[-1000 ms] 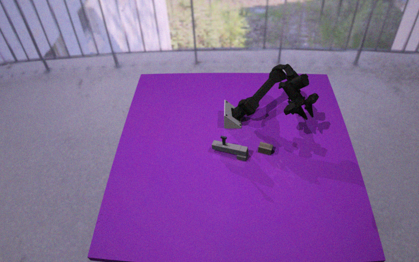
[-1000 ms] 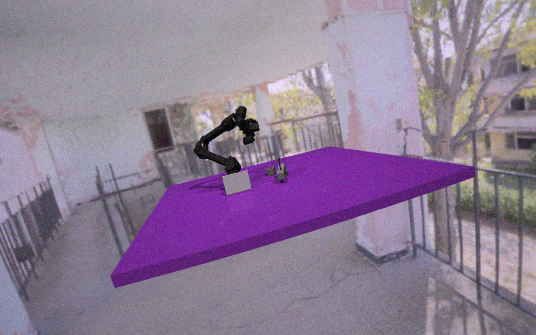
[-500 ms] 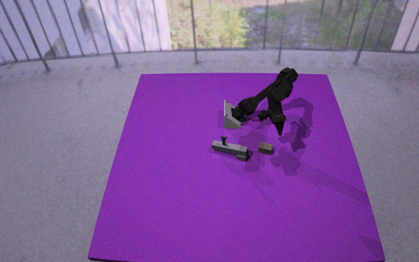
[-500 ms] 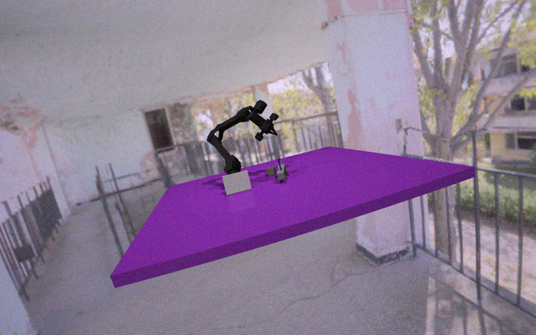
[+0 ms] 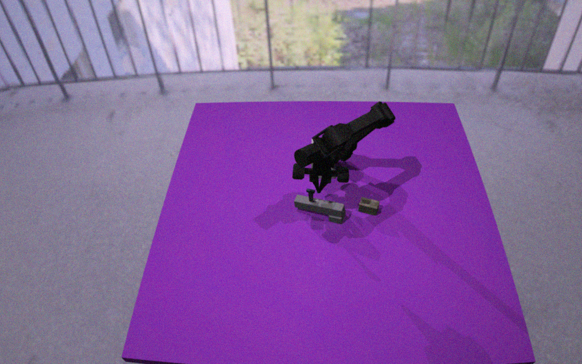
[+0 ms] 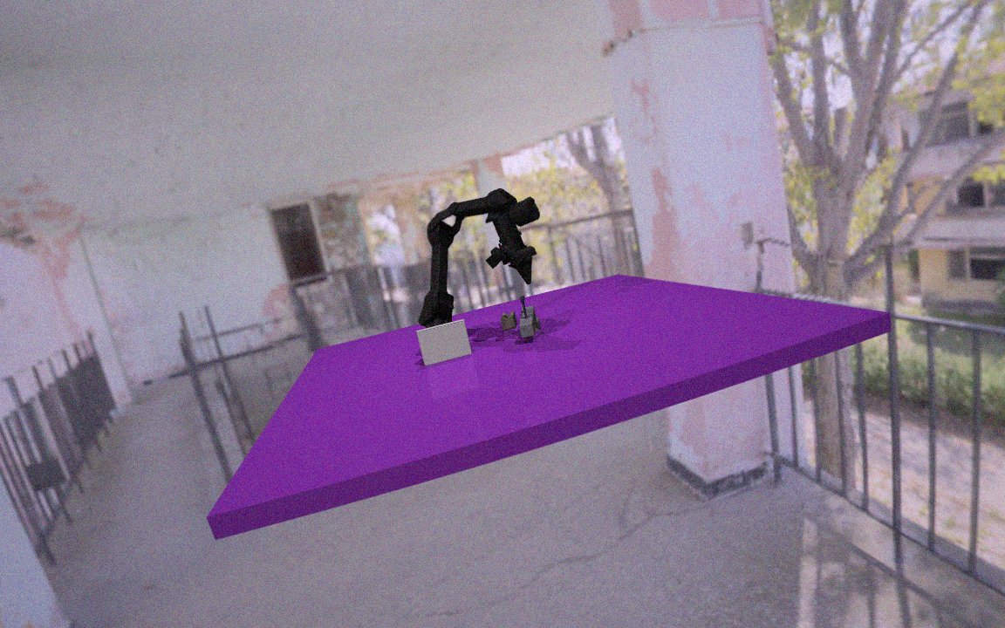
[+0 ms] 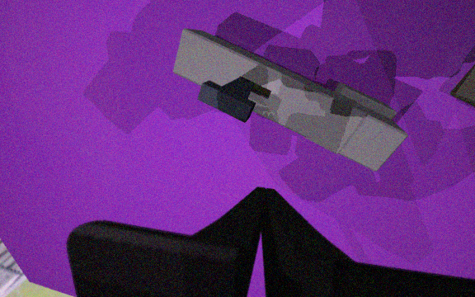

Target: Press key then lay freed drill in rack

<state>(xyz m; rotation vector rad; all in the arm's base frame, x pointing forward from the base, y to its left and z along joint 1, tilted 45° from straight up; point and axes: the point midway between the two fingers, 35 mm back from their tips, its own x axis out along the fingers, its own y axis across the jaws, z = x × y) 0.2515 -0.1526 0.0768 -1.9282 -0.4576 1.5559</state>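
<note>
Right now my gripper tip is 40 mm past the dark key, 20 mm to the left of it and 60 mm above it. The rest, counted from my gripper tip: long grey block: 20 mm behind, 10 mm to the left, 110 mm below; then rack: 30 mm behind, 190 mm to the left, 130 mm below.
</note>
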